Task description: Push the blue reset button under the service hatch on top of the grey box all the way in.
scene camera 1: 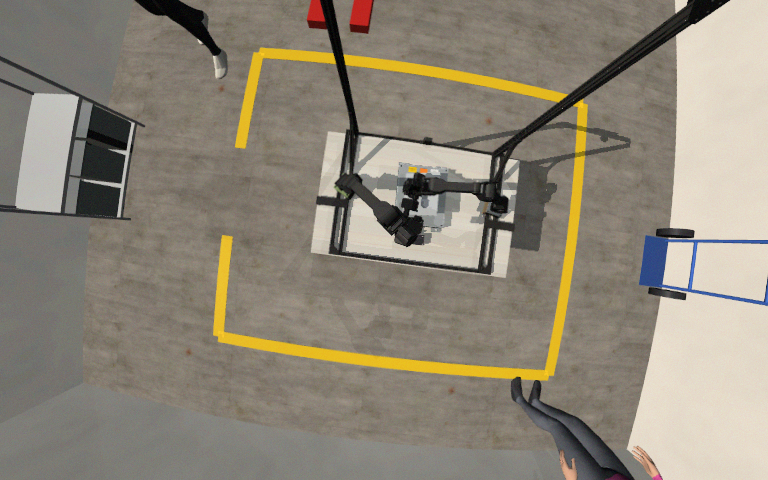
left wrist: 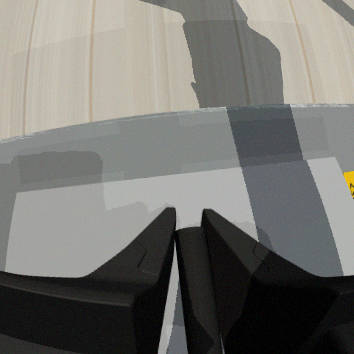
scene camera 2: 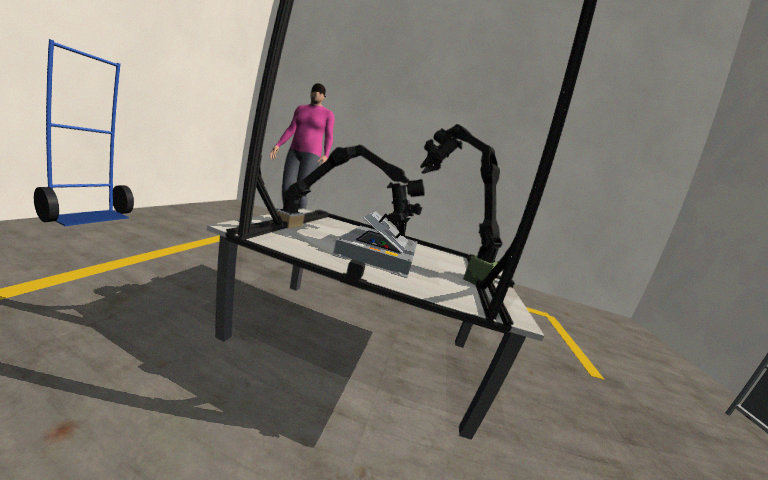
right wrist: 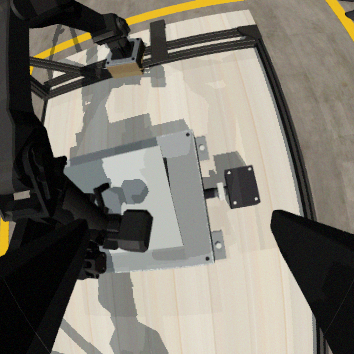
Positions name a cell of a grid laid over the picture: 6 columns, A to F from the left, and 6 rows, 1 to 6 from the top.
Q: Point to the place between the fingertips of my left gripper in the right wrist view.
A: B5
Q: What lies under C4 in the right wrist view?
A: A service hatch.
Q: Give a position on a service hatch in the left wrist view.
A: E4
